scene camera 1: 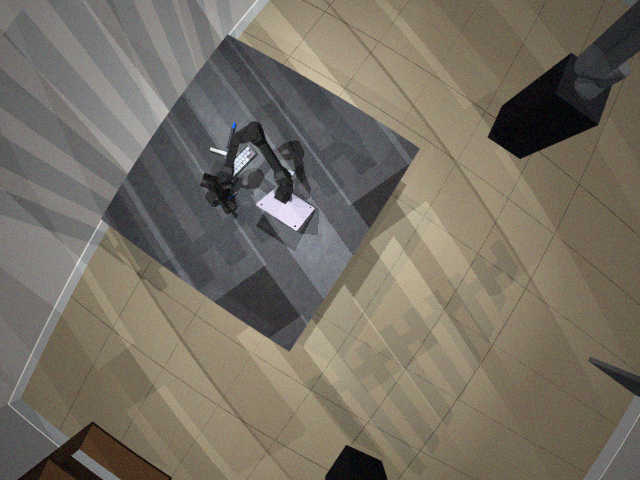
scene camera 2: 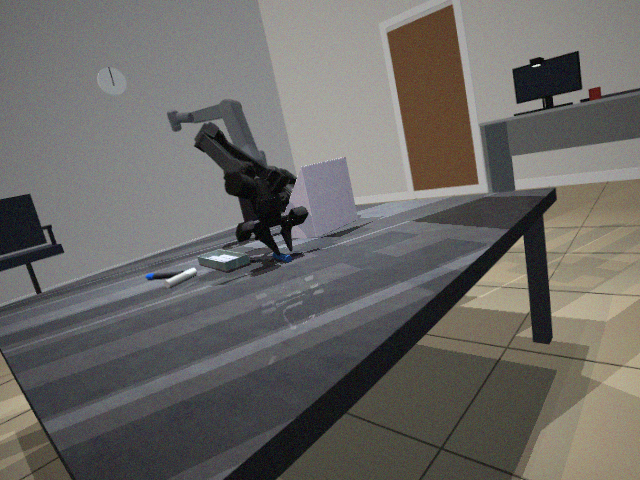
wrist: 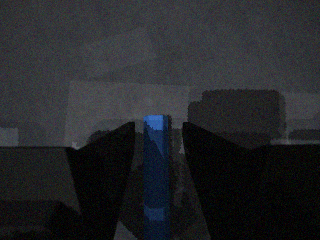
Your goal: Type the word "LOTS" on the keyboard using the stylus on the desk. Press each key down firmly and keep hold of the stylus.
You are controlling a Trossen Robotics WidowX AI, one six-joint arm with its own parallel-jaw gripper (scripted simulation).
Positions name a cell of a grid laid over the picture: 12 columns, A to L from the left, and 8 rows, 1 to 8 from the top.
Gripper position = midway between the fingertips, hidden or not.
Note:
In view: my gripper (scene camera 2: F5).
My gripper is seen too in the wrist view (wrist: F5).

